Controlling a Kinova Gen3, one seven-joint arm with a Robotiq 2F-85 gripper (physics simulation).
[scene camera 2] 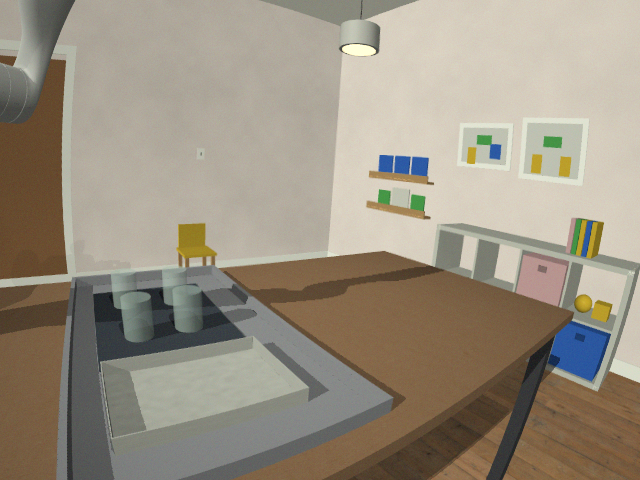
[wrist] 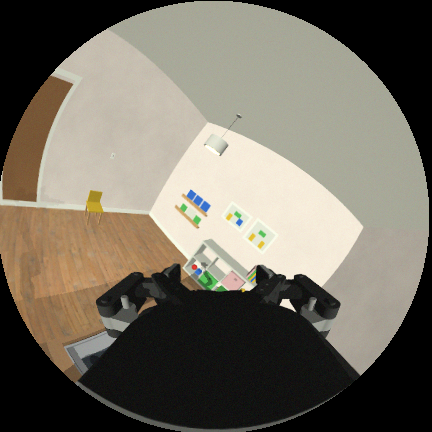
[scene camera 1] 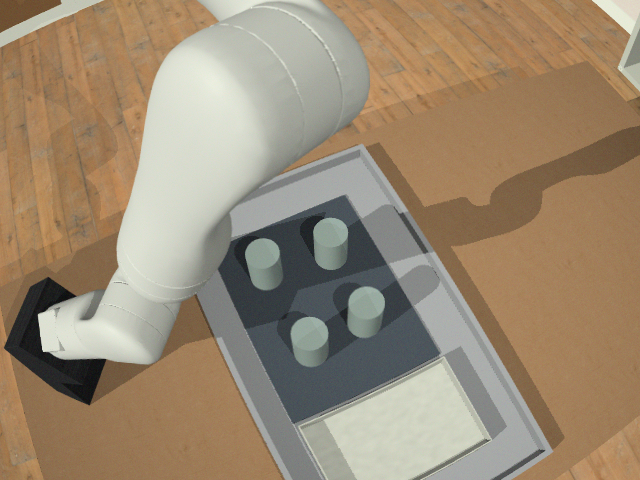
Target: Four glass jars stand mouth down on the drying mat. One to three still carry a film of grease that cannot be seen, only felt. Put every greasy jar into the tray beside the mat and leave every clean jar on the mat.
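Frame: origin at the arm's base, x ahead, y left, z up, level; millimetres.
Seen in the pictures: gripper, fingertip midpoint: (wrist: 218,273); arm's base, origin of the base link: (scene camera 1: 64,331).
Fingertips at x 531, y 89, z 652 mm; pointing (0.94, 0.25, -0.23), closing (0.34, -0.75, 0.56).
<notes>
Pixels of each thing's top centre, then the offset from my fingertips to it. "*": a spot on its surface instead. Level surfaces: height alone.
- dark drying mat, its level: 928 mm down
- far left jar, middle of its top: (scene camera 1: 262,253) (scene camera 2: 123,272) 148 mm back, 5 mm right, 841 mm down
- far right jar, middle of its top: (scene camera 1: 330,232) (scene camera 2: 174,269) 15 mm back, 25 mm right, 841 mm down
- cream tray, middle of its top: (scene camera 2: 197,377) (scene camera 1: 398,436) 94 mm back, 426 mm right, 901 mm down
- raised grey rim, surface spot: (scene camera 2: 351,408) * 100 mm ahead, 584 mm right, 931 mm down
- brown table, its level: 932 mm down
Four pale green glass jars stand mouth down on the dark drying mat (scene camera 1: 361,372) (scene camera 2: 118,350). The far left jar (scene camera 1: 264,263) (scene camera 2: 124,289) and far right jar (scene camera 1: 330,243) (scene camera 2: 174,285) form one pair. The near left jar (scene camera 1: 309,341) (scene camera 2: 138,316) and near right jar (scene camera 1: 366,311) (scene camera 2: 187,308) stand closer to the cream tray (scene camera 1: 403,413) (scene camera 2: 206,382), which is empty. No grease can be seen. My gripper (wrist: 218,273) is open and empty, facing the room's wall and shelves, away from the jars. It does not show in the scene views.
A raised grey rim (scene camera 1: 516,423) (scene camera 2: 351,408) surrounds mat and tray on the brown table (scene camera 1: 516,320) (scene camera 2: 413,320). My white arm (scene camera 1: 206,155) (scene camera 2: 38,46) rises from a black base (scene camera 1: 77,377) and passes over the far left rim in scene camera 1. A shelf unit (scene camera 2: 447,225) stands beyond the table.
</notes>
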